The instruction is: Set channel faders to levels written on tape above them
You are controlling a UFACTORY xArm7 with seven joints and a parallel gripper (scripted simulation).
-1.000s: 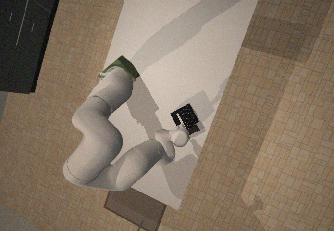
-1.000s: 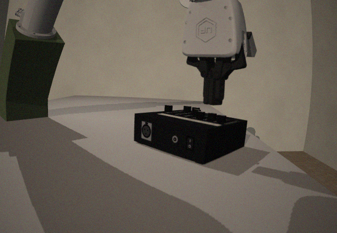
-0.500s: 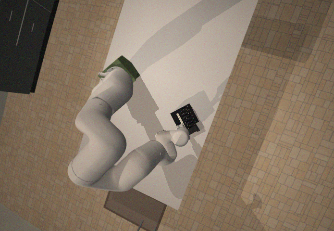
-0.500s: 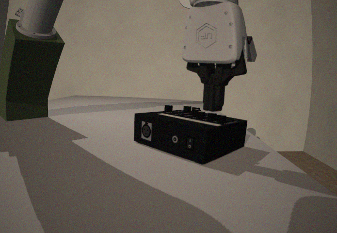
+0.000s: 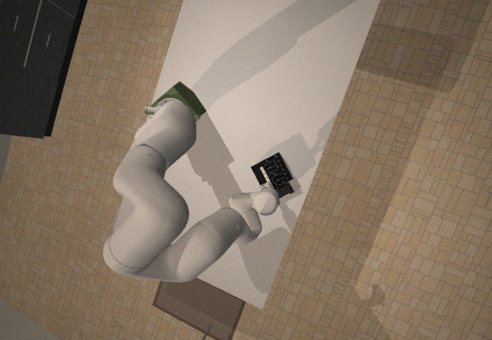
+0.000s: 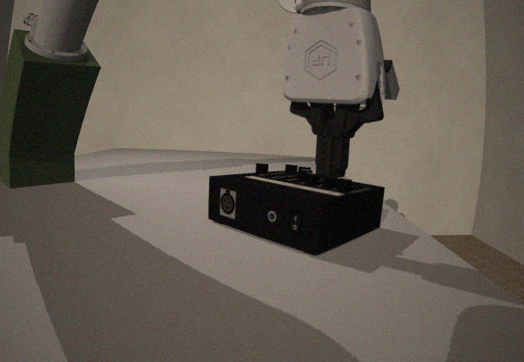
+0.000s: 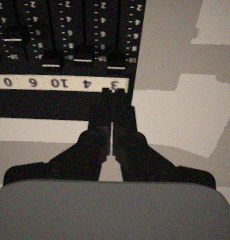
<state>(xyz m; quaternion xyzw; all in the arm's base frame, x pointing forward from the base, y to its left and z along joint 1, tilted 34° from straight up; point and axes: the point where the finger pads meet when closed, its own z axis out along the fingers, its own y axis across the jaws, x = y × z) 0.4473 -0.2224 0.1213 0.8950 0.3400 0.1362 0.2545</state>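
Right now the master fader cap is 5 cm behind my hand, 13 cm to the left of it and 3 cm below it.
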